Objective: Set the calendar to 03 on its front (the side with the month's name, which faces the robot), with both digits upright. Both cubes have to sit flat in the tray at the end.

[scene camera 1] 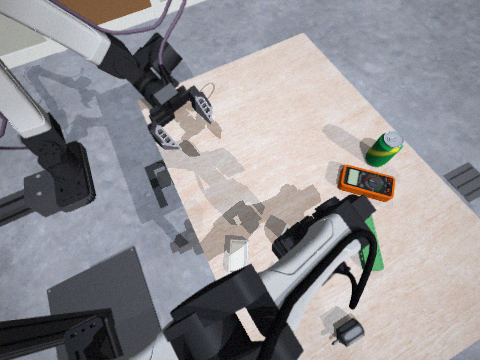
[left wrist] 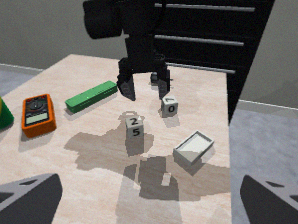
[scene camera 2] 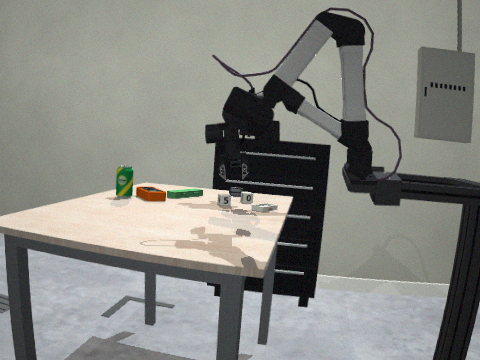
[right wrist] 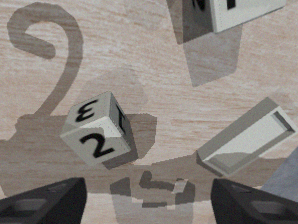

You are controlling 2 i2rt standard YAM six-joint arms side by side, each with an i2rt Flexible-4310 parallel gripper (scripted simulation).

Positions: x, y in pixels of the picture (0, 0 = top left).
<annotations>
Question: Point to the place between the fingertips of the right gripper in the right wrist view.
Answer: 148, 186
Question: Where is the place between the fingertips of the right gripper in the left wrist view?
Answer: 147, 99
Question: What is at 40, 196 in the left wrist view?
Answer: The left gripper.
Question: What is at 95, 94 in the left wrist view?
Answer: A green bar.
</annotations>
